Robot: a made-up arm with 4 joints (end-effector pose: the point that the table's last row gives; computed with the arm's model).
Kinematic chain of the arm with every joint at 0, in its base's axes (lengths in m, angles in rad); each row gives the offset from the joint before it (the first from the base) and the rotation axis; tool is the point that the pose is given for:
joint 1: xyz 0 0 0.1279 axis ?
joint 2: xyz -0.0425 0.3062 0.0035 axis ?
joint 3: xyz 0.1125 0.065 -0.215 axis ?
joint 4: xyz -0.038 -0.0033 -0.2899 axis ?
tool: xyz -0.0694 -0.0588 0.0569
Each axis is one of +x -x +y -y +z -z.
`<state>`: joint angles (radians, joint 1 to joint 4).
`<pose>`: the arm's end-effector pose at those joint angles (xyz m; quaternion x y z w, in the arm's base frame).
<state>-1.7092 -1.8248 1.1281 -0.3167</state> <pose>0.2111 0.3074 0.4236 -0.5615 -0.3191 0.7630 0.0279</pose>
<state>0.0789 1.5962 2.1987 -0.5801</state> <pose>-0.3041 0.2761 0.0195 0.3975 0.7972 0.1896 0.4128</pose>
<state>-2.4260 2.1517 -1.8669 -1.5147</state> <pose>0.0982 -0.1781 0.5523 0.6024 -0.4464 -0.6618 0.0026</pose>
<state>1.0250 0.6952 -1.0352 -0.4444</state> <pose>0.0426 -0.1678 -0.1884 -0.7859 -0.1793 0.2256 0.5471</pose>
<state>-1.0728 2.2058 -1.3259 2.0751</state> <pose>-0.0005 0.4607 0.4867 0.7451 0.3737 -0.5500 0.0515</pose>
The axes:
joint 1: -x
joint 2: +z
joint 3: +x
joint 4: +z

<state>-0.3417 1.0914 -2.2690 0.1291</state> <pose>0.0241 0.2725 0.2167 -0.7328 -0.4545 0.1673 0.4779</pose>
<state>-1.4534 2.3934 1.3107 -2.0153</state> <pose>-0.2923 0.2015 0.2174 0.2477 0.2681 0.4377 0.8217</pose>
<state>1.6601 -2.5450 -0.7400 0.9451</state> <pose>-0.2007 -0.3541 -0.2360 -0.4371 -0.2532 -0.7141 0.4846</pose>
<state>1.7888 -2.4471 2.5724 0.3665</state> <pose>0.1006 -0.0772 0.0566 -0.0127 -0.7816 0.5868 0.2111</pose>
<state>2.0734 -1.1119 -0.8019 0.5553</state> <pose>-0.1698 -0.3629 0.1090 -0.8955 -0.0706 -0.3775 0.2248</pose>
